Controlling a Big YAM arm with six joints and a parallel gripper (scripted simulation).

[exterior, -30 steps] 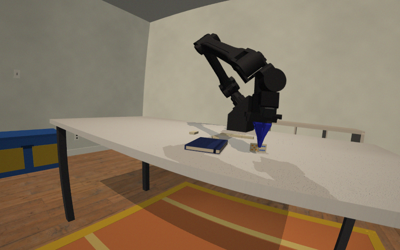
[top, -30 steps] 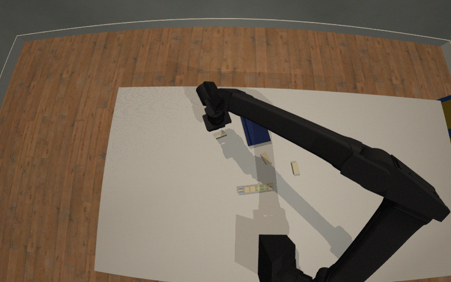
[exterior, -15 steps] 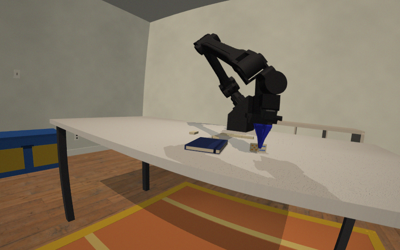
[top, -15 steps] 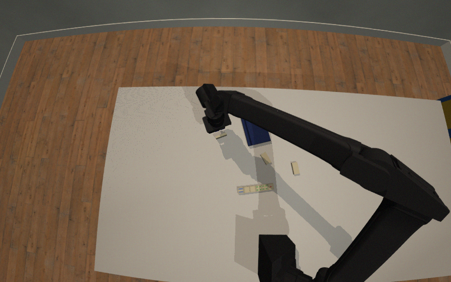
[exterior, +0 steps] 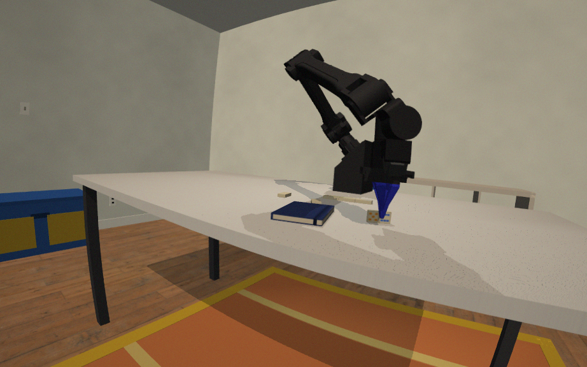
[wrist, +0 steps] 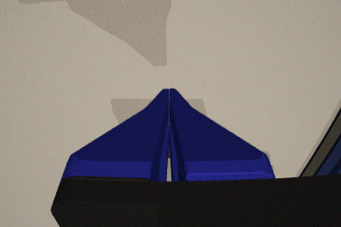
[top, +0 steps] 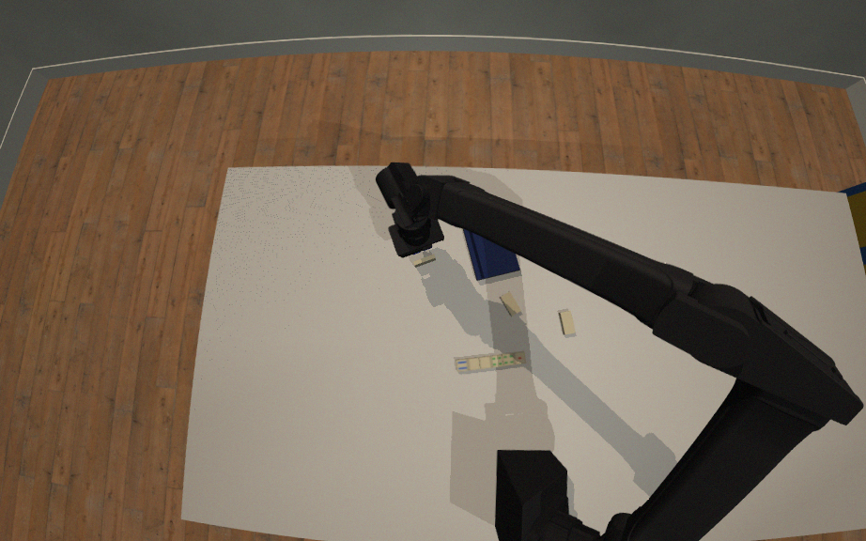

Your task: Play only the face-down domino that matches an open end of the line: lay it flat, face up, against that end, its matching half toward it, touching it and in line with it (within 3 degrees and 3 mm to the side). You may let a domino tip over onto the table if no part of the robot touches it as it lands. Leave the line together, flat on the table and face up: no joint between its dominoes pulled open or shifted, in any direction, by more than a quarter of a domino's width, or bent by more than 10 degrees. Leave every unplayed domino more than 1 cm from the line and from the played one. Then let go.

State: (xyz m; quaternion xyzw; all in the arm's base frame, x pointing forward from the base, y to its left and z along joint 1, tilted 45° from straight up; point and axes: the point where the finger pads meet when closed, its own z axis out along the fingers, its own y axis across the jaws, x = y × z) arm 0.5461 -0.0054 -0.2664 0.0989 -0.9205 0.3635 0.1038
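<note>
Right now the domino is 40 mm behind my hand, 10 mm to the right of it and 10 mm below it. Round my hand: dark blue book 10 mm behind, 170 mm to the right, 20 mm below.
</note>
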